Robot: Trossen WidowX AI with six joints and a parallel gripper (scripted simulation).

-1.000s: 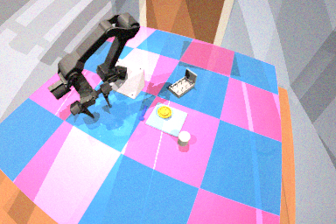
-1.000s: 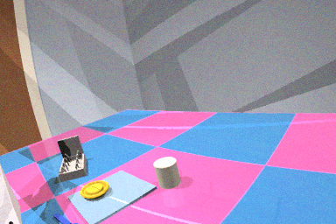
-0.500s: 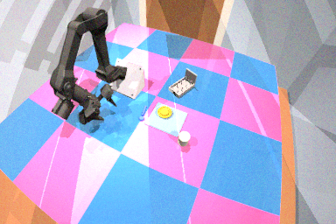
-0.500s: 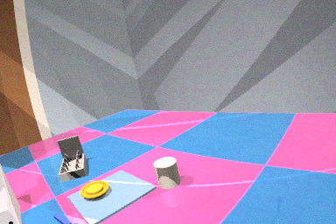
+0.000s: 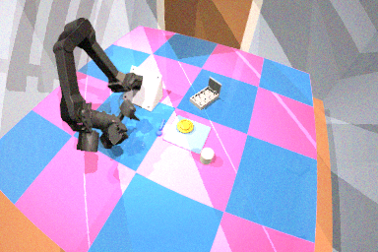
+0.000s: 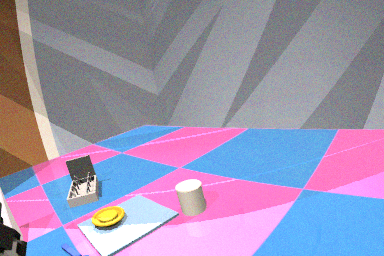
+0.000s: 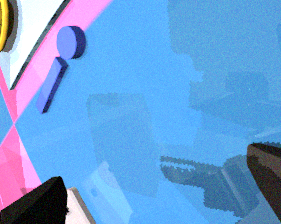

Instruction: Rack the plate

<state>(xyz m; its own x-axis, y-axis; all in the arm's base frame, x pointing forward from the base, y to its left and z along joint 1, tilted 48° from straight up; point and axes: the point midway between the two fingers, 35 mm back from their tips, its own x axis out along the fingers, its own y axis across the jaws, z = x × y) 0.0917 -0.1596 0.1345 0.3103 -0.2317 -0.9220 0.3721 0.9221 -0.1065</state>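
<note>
Right now the blue spoon is 9 cm ahead of my gripper tip, 6 cm to the left of it and 3 cm below it. The rest, counted from my gripper tip: yellow plate: 17 cm ahead, 10 cm to the left, 1 cm below; then white cup: 29 cm ahead, 1 cm to the left; then pale blue sheet: 19 cm ahead, 8 cm to the left, 3 cm below.
</note>
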